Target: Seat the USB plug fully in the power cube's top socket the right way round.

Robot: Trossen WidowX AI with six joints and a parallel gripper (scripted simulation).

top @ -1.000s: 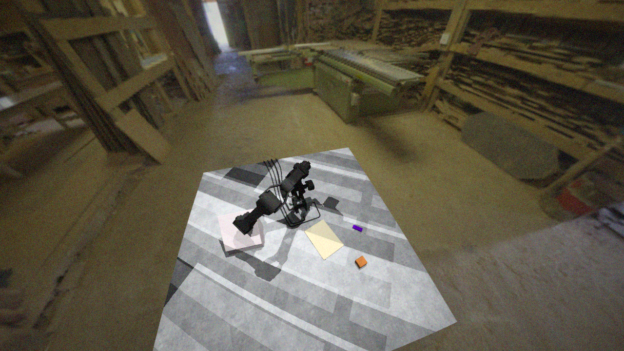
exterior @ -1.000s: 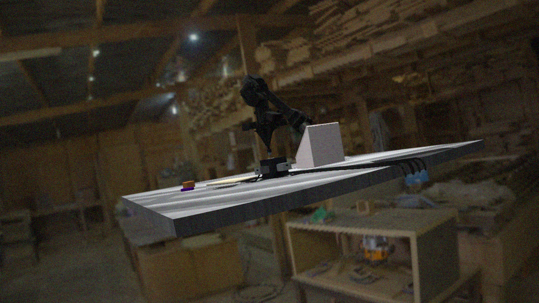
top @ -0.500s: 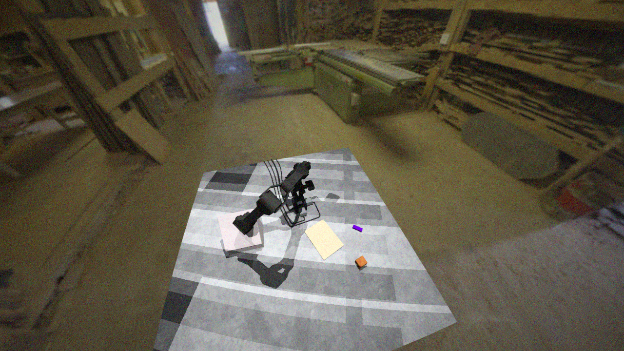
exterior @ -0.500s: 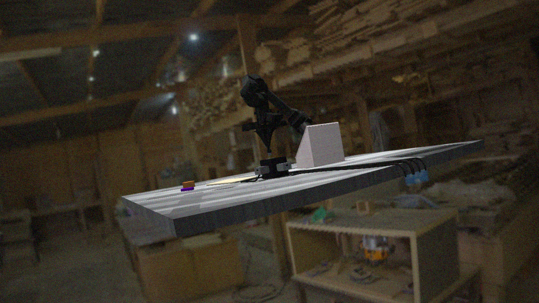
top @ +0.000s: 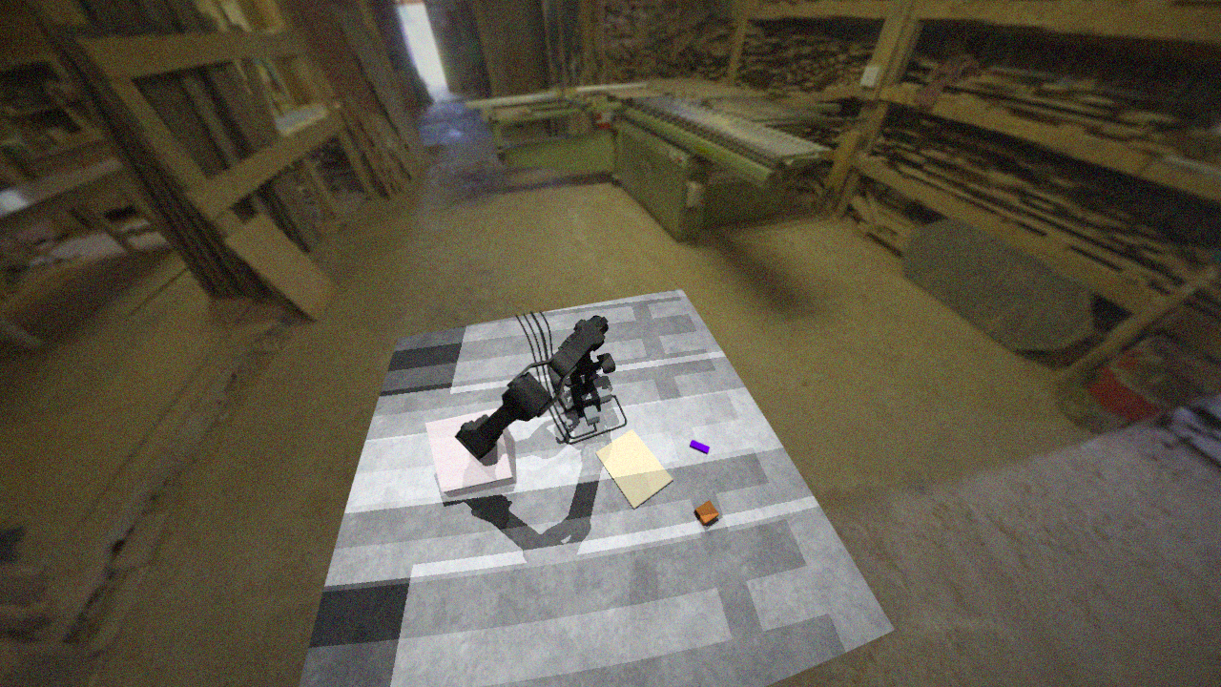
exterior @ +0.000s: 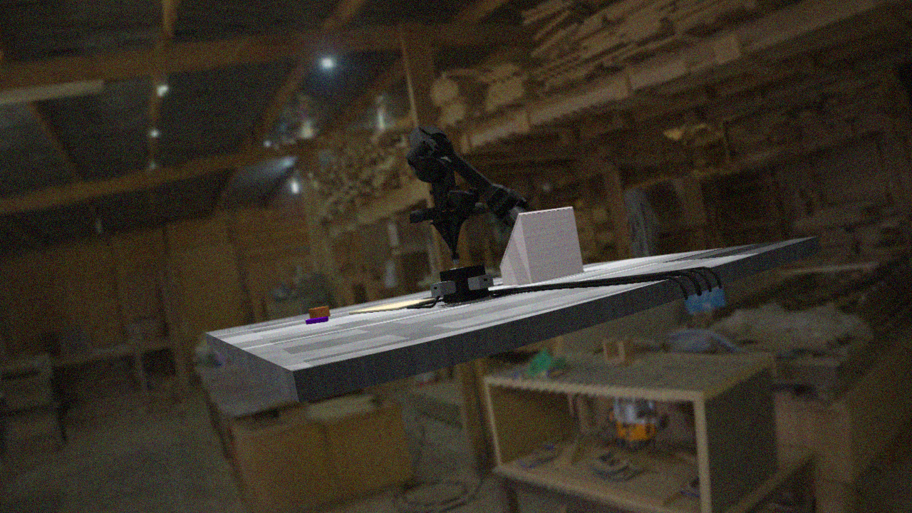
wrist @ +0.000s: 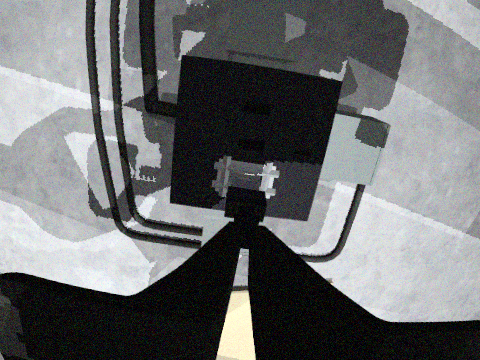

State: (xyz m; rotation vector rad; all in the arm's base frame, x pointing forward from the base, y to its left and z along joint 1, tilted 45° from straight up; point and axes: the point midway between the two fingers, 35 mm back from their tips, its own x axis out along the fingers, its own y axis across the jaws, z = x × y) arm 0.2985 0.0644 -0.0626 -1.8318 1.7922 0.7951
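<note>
The USB plug lies 2 cm below my gripper tip. The rest, counted from my gripper tip: cream sheet: 22 cm to the right, 12 cm below, 9 cm ahead; purple piece: 30 cm ahead, 22 cm to the right, 12 cm below; orange block: 40 cm to the right, 23 cm ahead, 11 cm below.
</note>
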